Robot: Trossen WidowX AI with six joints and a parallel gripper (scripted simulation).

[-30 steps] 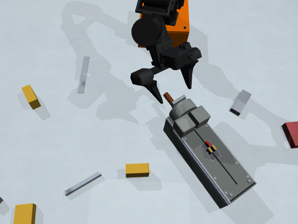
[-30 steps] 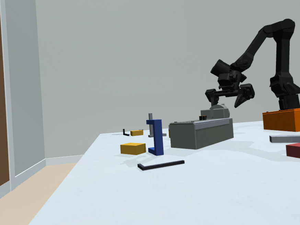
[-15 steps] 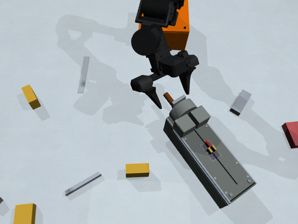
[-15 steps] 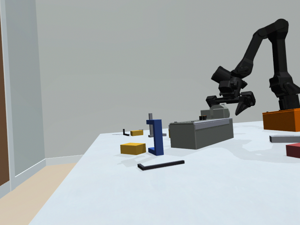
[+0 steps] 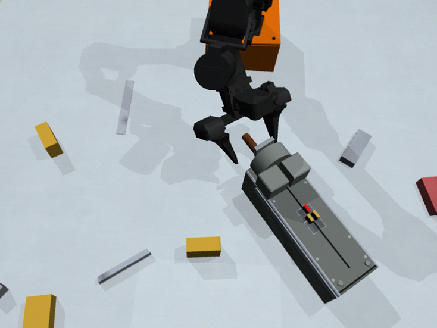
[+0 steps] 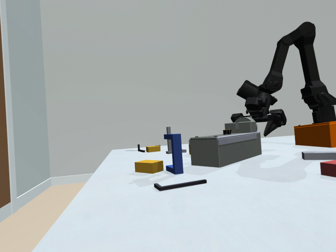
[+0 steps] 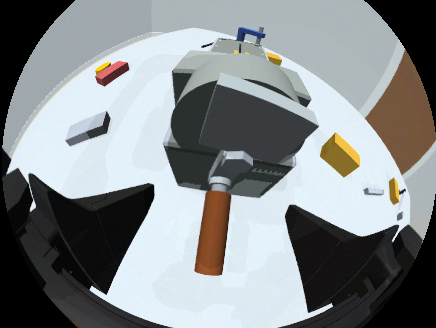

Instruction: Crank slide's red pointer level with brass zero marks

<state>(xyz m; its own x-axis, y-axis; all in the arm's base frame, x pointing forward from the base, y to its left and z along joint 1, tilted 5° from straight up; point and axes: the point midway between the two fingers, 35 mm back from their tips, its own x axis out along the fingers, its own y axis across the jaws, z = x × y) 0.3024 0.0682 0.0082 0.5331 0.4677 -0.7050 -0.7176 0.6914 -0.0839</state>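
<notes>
Right now my gripper tip is 20 mm past the brown handle and 10 mm to the left of it. Also, from my gripper tip: red pointer (110 mm to the left, 100 mm ahead, 20 mm above); then grey block (210 mm to the left, 100 mm behind, 50 mm below); then blue clamp (280 mm ahead, 260 mm to the left, 10 mm below).
</notes>
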